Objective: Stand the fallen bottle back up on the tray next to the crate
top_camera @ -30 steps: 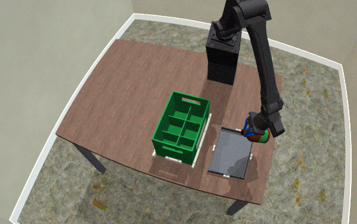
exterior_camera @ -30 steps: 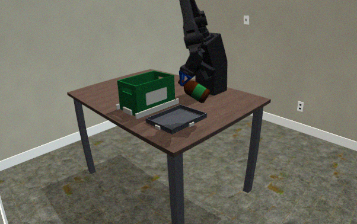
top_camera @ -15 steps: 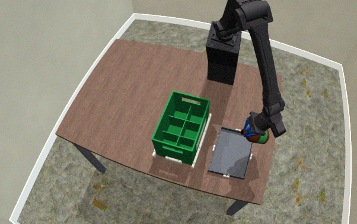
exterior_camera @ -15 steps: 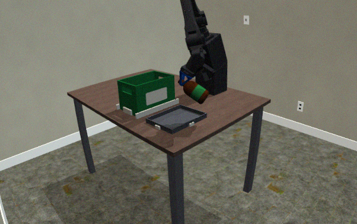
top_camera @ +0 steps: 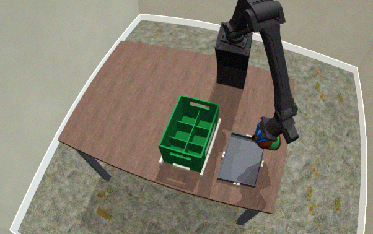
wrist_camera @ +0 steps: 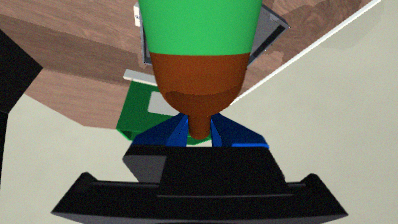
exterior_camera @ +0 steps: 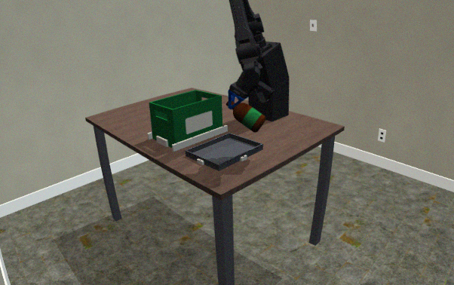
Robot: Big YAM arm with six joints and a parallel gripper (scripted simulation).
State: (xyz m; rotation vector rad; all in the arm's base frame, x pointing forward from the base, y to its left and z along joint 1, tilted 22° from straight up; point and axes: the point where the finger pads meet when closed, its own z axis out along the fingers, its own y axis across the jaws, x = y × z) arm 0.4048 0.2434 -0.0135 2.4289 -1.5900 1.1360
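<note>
My hand is 4 cm to the right of the bottle, 3 cm above it and 2 cm past it. Also, from my hand: tray (18 cm below, 3 cm ahead, 2 cm to the right); then green crate (29 cm to the right, 11 cm below, 4 cm ahead).
</note>
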